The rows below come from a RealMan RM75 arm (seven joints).
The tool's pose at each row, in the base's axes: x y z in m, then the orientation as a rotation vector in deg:
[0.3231 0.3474 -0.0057 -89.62 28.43 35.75]
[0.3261 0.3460 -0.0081 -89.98 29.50 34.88]
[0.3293 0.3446 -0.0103 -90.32 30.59 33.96]
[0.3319 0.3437 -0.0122 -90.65 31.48 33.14]
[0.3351 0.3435 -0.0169 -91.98 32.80 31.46]
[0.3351 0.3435 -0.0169 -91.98 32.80 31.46]
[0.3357 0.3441 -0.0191 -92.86 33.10 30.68]
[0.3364 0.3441 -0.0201 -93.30 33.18 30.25]
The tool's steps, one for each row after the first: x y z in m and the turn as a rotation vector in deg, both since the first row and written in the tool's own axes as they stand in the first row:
[0.0038 0.0000 -0.0016 0.09 1.25 0.14]
[0.0075 -0.0003 -0.0032 0.22 2.53 0.26]
[0.0107 -0.0004 -0.0043 0.28 3.63 0.32]
[0.0162 0.0011 -0.0047 -0.25 5.81 0.09]
[0.0162 0.0011 -0.0047 -0.25 5.81 0.09]
[0.0181 0.0023 -0.0040 -0.78 6.73 -0.23]
[0.0193 0.0026 -0.0041 -1.05 7.17 -0.45]

